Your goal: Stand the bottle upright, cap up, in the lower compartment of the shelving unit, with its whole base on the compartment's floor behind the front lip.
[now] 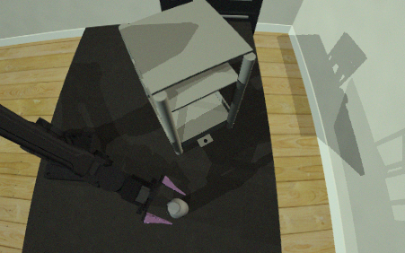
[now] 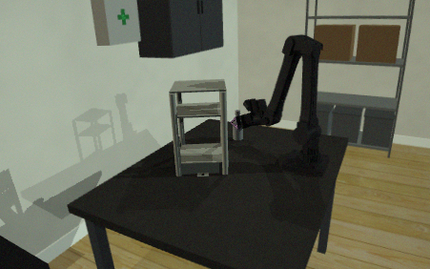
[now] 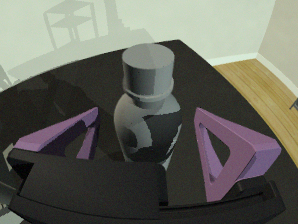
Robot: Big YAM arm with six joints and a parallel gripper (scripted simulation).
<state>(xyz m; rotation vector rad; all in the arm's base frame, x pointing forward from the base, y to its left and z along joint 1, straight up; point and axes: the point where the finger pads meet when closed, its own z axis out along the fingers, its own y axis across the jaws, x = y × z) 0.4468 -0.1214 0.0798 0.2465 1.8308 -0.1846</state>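
Right now the grey bottle is right at my hand. The rest, counted from my hand: shelving unit: 34 cm to the left, 8 cm above, 2 cm behind.
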